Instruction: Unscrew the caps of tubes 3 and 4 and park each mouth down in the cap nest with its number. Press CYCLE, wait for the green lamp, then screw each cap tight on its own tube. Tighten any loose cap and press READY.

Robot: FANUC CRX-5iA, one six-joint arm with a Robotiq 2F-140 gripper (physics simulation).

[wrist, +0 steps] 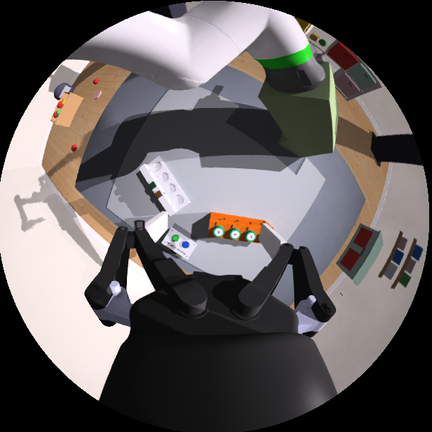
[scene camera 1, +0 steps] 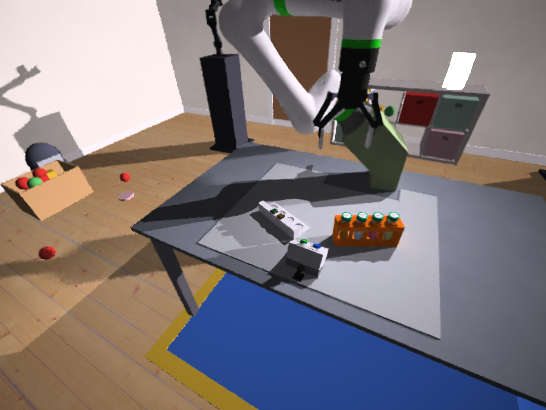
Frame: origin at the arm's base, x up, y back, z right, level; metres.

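Where they show: gripper, fingertip midpoint: (scene camera 1: pixel 343 147); arm's base, origin of the base link: (scene camera 1: pixel 357 121).
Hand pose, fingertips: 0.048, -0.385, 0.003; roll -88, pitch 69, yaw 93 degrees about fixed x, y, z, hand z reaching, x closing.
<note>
Things, the pixels of their top centre, and the offset from my fingertips, as dx, dy, dz. Level surfaces: height alone.
- orange rack, middle of its top: (scene camera 1: pixel 369 219) -0.225, -0.049, -0.127
- white cap nest, middle of its top: (scene camera 1: pixel 282 209) -0.274, -0.045, +0.191
- white button box, middle of its top: (scene camera 1: pixel 307 244) -0.244, -0.216, +0.041
- green button, middle of its top: (scene camera 1: pixel 303 239) -0.253, -0.192, +0.061
- blue button, middle of its top: (scene camera 1: pixel 316 244) -0.253, -0.197, +0.016
- light grey mat, its level: dx -0.327
- dark grey table, its level: dx -0.331
My gripper (scene camera 1: pixel 345 141) (wrist: pixel 214 225) is open and empty, pointing down high above the table. An orange rack (scene camera 1: pixel 367 243) (wrist: pixel 235 221) stands upright and holds several tubes with white-topped, green-rimmed caps. In the wrist view three caps (wrist: pixel 218 231) (wrist: pixel 235 234) (wrist: pixel 250 236) show; the right fingertip hides the rack's right end. Cap numbers are too small to read. The white cap nest (scene camera 1: pixel 287 223) (wrist: pixel 168 182) has a row of empty round recesses, plus a dark green lamp (wrist: pixel 152 185) and a brown-amber lamp (wrist: pixel 158 194). A white button box (scene camera 1: pixel 306 256) (wrist: pixel 180 241) carries a green button (scene camera 1: pixel 304 241) (wrist: pixel 175 238) and a blue button (scene camera 1: pixel 316 246) (wrist: pixel 185 244).
The objects stand on a light grey mat (scene camera 1: pixel 400 295) (wrist: pixel 295 195) on a dark grey table (scene camera 1: pixel 490 250). The green arm pedestal (scene camera 1: pixel 385 165) (wrist: pixel 307 122) rises at the table's back. The button box is close to the nest's near end, left of the rack.
</note>
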